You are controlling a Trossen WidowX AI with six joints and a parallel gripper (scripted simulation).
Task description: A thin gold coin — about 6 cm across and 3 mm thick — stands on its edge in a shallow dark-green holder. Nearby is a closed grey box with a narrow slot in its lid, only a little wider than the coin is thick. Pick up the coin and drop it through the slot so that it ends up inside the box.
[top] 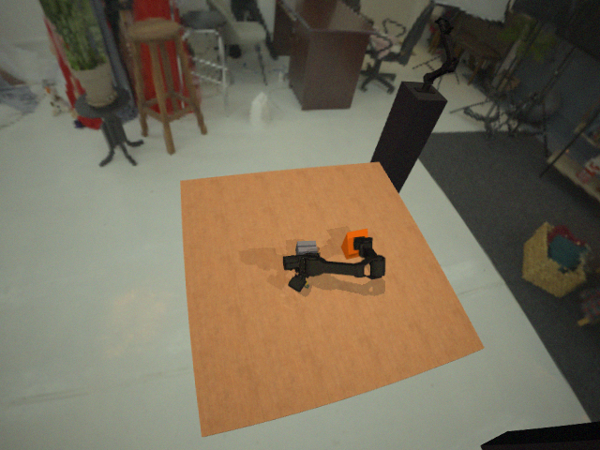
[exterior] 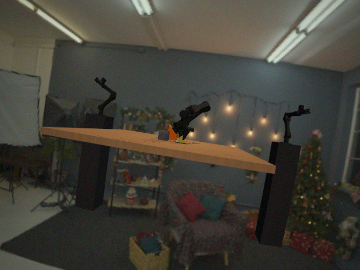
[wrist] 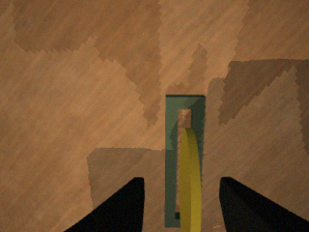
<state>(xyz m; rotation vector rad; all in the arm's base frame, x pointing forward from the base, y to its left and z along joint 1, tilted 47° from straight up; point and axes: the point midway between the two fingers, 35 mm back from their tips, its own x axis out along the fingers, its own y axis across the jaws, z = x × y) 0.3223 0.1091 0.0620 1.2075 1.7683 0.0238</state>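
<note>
Now: gripper tip right at the gold coin.
</note>
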